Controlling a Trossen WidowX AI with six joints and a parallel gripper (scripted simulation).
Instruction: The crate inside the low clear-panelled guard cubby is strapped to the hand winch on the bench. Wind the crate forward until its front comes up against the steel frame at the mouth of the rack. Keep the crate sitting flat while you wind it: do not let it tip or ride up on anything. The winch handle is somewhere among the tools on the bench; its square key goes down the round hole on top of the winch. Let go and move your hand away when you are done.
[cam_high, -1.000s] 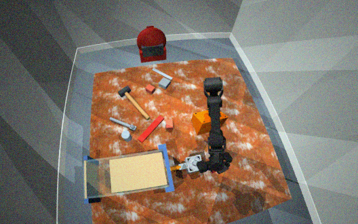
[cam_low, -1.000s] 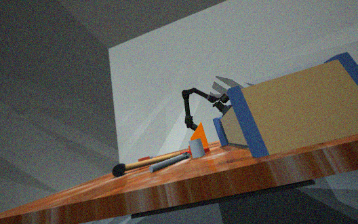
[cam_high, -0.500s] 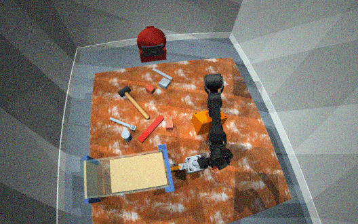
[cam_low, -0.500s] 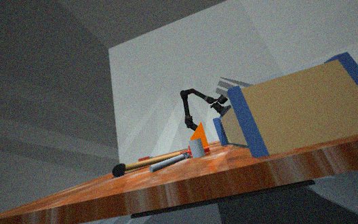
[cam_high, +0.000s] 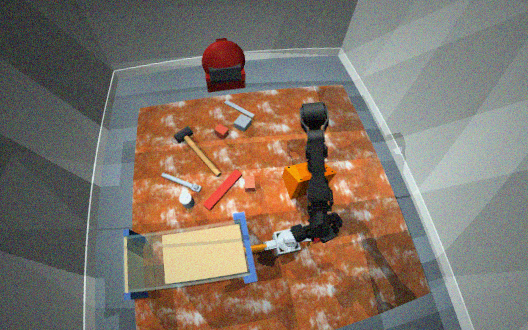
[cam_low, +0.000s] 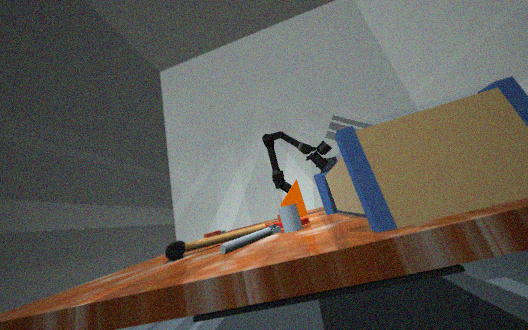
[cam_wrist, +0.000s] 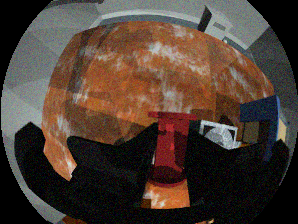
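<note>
Now: gripper tip 40 mm short of the red-knobbed winch handle, 30 mm above it and 20 mm to the left of it. Round my gripper tip: red knob: 20 mm to the right; then blue steel frame: 260 mm ahead, 30 mm to the right, 30 mm below; then winch: 100 mm below, 80 mm ahead, 40 mm to the right.
</note>
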